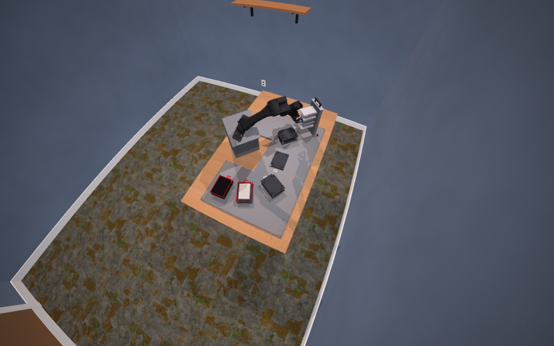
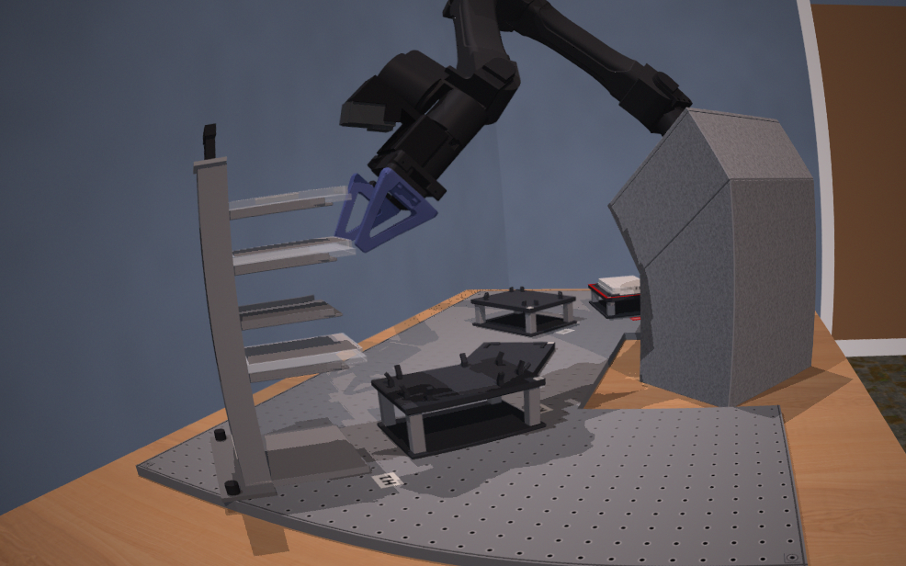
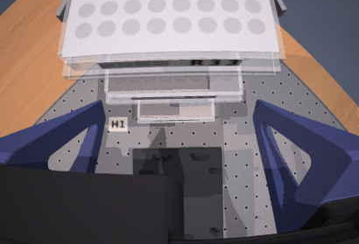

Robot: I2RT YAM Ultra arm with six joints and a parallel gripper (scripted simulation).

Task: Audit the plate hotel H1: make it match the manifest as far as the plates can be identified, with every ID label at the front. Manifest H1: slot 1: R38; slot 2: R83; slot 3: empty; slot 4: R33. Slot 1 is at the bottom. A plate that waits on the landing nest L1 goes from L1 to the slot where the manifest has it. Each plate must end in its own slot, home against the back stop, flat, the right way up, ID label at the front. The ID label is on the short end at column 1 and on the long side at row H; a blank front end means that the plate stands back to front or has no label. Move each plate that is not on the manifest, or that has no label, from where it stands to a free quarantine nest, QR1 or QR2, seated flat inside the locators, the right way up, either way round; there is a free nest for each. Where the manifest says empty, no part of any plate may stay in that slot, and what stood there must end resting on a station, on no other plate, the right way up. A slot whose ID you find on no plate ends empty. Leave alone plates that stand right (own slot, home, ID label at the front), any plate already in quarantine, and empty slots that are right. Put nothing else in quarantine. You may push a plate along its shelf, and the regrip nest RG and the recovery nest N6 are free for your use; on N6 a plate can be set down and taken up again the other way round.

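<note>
My gripper is now 8 cm past the regrip nest RG, 6 cm to the left of it and 17 cm above it. From my hand the other things lie so: plate hotel H1: 12 cm ahead, 9 cm to the left, 7 cm below; flat nest N6: 10 cm behind, 32 cm to the right, 22 cm below; H1 tag: 4 cm behind, 9 cm to the left, 23 cm below.
</note>
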